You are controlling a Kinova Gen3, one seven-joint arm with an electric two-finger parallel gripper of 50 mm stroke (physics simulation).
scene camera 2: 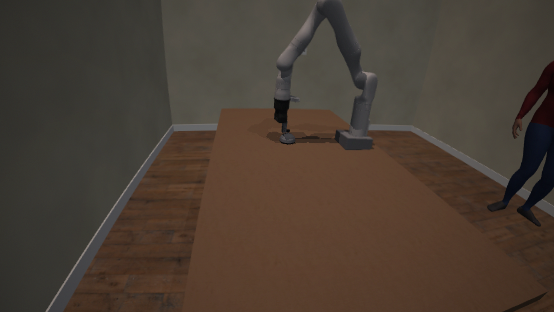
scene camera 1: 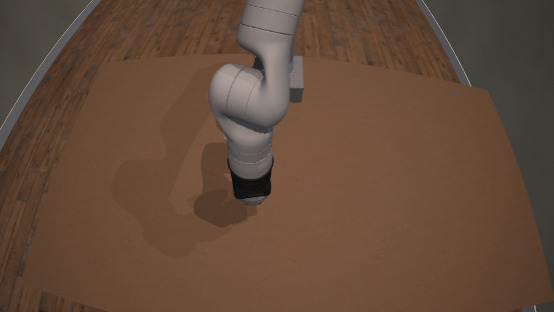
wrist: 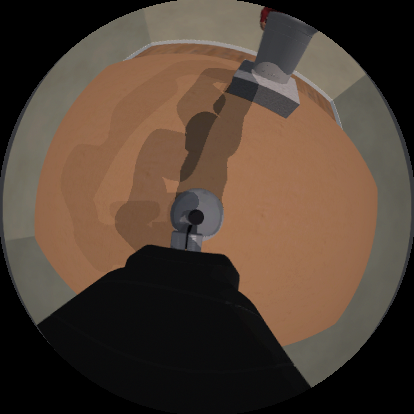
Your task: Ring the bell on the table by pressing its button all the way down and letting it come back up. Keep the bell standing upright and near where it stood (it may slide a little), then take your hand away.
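Seen in the pictures: gripper, fingertip midpoint: (scene camera 2: 283,132) (wrist: 189,232); arm's base at its link origin: (scene camera 2: 356,134) (wrist: 270,73).
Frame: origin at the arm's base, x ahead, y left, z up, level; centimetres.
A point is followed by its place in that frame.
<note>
The bell, a grey dome (scene camera 1: 253,201) {x 41.7, y -0.8, z -4.0 cm} (scene camera 2: 288,139) {x 38.0, y 2.1, z -3.2 cm} (wrist: 212,210) {x 36.4, y 0.1, z -1.8 cm}, stands on the table beneath the arm's end. Its black button (scene camera 2: 288,131) {x 37.9, y -0.7, z 0.2 cm} (wrist: 196,217) {x 38.0, y -1.5, z 0.7 cm} shows uncovered in the wrist view. In scene camera 1 the button and most of the dome are hidden by the arm. My gripper (scene camera 2: 284,132) {x 40.2, y -1.5, z -0.6 cm} (wrist: 189,232) {x 40.2, y -1.5, z -0.6 cm} is shut with nothing between its fingers. Its tips are low, beside the button and over the side of the dome, not on top of the button. Whether they touch the dome or the button, and whether the bell leans slightly, I cannot tell.
The brown table (scene camera 1: 400,200) {x 36.8, y 38.2, z -5.8 cm} (scene camera 2: 300,225) {x 41.9, y 61.5, z -5.8 cm} (wrist: 300,200) {x 27.0, y 16.6, z -5.8 cm} carries the arm's grey base block (scene camera 1: 297,94) {x 8.8, y 6.7, z -2.2 cm} (scene camera 2: 356,142) {x 3.2, y 7.7, z -1.7 cm} (wrist: 270,96) {x 9.1, y 2.0, z -1.9 cm} at its far side from the bell. A person (scene camera 2: 542,135) in a red top stands on the floor at the right in scene camera 2.
</note>
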